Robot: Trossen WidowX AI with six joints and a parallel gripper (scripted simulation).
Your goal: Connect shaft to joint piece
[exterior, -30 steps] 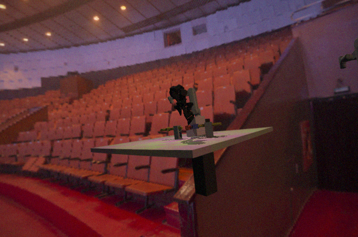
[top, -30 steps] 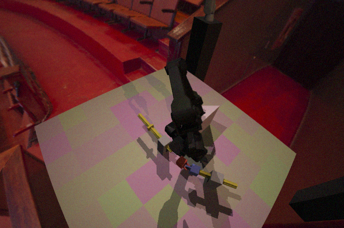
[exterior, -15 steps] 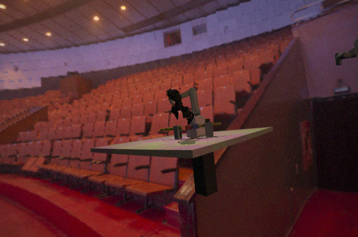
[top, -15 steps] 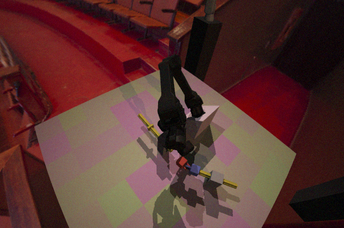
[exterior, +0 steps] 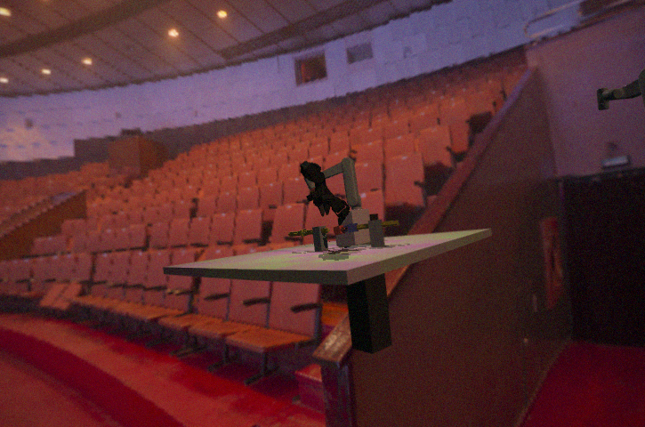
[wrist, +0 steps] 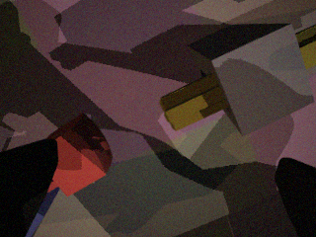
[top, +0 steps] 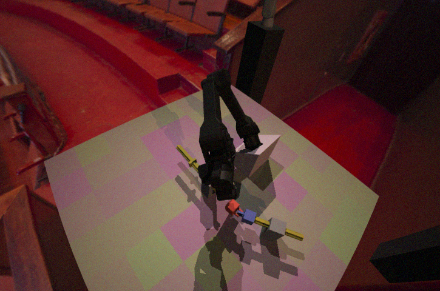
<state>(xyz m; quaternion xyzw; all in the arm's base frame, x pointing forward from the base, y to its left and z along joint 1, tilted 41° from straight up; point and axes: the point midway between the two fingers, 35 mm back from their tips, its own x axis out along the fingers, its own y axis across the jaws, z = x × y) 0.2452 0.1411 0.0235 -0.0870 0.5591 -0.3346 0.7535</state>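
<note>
The red square joint piece lies 2 cm behind my gripper tip, 8 cm to the left of it and 8 cm below it.
</note>
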